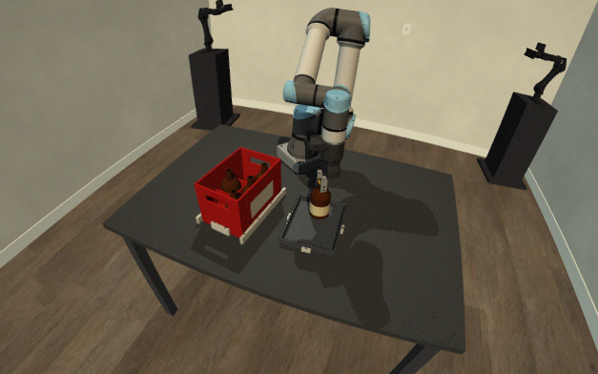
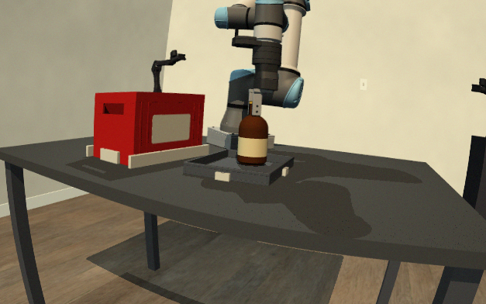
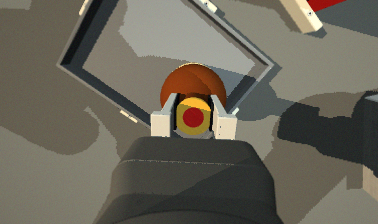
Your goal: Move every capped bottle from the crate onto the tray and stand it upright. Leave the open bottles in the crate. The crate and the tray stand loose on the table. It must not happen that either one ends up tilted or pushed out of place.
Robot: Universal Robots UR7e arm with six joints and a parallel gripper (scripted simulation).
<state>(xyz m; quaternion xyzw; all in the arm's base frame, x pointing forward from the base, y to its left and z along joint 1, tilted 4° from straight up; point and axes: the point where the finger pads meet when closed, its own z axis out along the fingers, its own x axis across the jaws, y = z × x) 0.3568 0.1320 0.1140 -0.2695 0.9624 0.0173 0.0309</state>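
Right now my hand is 6 cm above the brown capped bottle. The rest, counted from my hand: dark tray 5 cm ahead, 13 cm below; then red crate 4 cm ahead, 29 cm to the right, 6 cm below.
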